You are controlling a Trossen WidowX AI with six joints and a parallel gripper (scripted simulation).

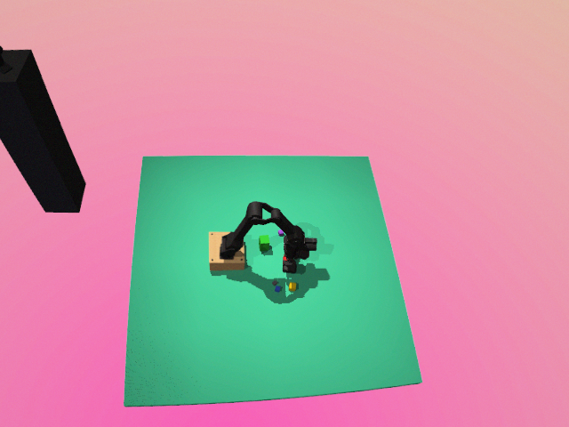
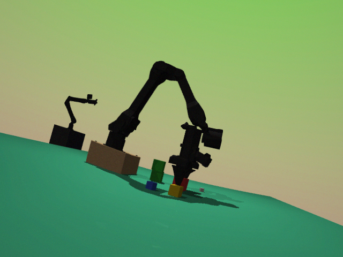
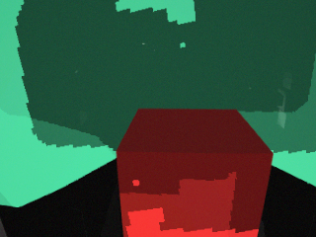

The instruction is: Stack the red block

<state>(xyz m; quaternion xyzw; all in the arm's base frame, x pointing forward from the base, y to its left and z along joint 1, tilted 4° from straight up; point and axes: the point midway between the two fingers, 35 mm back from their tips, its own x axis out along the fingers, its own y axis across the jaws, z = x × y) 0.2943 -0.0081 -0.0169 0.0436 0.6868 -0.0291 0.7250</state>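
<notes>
Now: the small grey cube 70 mm behind my gripper tip and 110 mm to the right of it. From my gripper tip the other things lie so: yellow block 10 mm ahead, 130 mm to the right; red block 10 mm above; blue block 60 mm behind, 140 mm to the right.
</notes>
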